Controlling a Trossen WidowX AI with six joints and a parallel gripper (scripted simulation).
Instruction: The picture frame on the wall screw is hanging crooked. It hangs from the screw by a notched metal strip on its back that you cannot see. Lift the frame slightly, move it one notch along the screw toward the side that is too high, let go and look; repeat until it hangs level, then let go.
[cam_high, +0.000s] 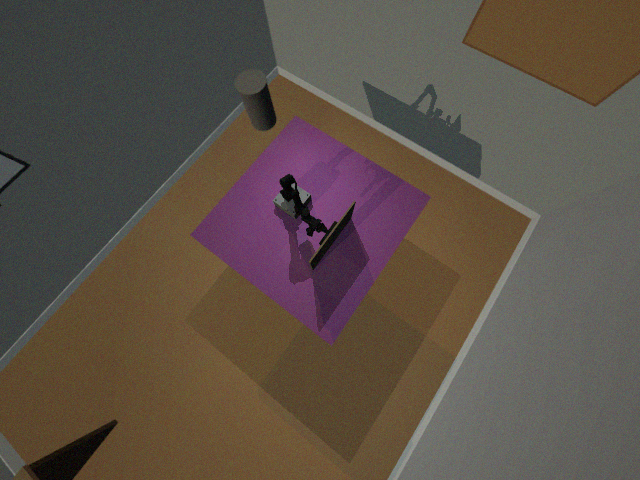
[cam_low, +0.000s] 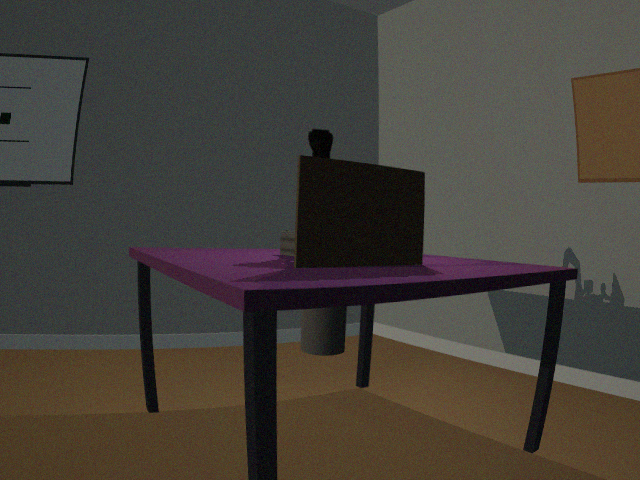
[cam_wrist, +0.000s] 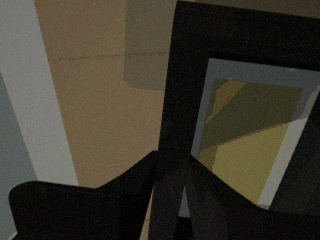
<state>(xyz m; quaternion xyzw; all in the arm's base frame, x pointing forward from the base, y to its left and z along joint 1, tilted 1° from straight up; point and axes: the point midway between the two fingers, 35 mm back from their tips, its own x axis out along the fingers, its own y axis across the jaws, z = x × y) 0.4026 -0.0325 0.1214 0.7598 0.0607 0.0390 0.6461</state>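
The picture frame is 50 mm below my gripper tip, 10 mm to the left of it and 10 mm ahead of it. From my gripper tip the other things lie so: brown wall panel (60 mm below, 20 mm ahead, 10 mm to the left).
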